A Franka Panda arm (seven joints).
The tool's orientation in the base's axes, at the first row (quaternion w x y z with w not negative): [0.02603, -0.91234, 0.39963, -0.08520]
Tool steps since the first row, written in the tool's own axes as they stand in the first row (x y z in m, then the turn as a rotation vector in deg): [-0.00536, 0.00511, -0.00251, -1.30, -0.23, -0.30]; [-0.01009, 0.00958, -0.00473, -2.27, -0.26, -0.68]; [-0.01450, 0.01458, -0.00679, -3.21, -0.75, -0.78]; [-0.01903, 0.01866, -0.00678, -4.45, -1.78, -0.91]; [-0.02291, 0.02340, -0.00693, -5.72, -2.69, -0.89]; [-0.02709, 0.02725, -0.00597, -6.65, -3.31, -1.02]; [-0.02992, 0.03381, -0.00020, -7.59, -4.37, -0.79]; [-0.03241, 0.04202, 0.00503, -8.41, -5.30, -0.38]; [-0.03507, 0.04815, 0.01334, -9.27, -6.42, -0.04]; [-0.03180, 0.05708, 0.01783, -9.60, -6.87, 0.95]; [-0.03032, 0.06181, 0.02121, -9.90, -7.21, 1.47]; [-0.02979, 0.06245, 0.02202, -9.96, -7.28, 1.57]
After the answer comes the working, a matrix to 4 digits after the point.
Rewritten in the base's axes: [-0.00772, 0.00051, 0.00116, -0.75, 1.12, 0.15]; [-0.01450, 0.00099, 0.00219, -1.44, 1.86, 0.39]; [-0.02142, 0.00087, 0.00304, -1.73, 2.88, 0.42]; [-0.02739, 0.00143, 0.00195, -1.83, 4.49, 0.50]; [-0.03344, 0.00106, 0.00103, -2.02, 6.04, 0.42]; [-0.03885, 0.00149, -0.00092, -2.21, 7.15, 0.49]; [-0.04447, -0.00101, -0.00774, -2.03, 8.55, 0.26]; [-0.05116, -0.00487, -0.01417, -1.83, 9.78, -0.15]; [-0.05590, -0.00725, -0.02342, -1.53, 11.16, -0.47]; [-0.05941, -0.01581, -0.02843, -1.25, 11.69, -1.43]; [-0.06125, -0.02018, -0.03210, -1.11, 12.13, -1.95]; [-0.06122, -0.02102, -0.03290, -1.08, 12.22, -2.04]
The tool's axes in the first row as the columns of a matrix, in the base's axes (rounded; the answer above uses it unrounded):
[0.6661, -0.7248, 0.1763]
[-0.7336, -0.6792, -0.0206]
[0.1347, -0.1156, -0.9841]

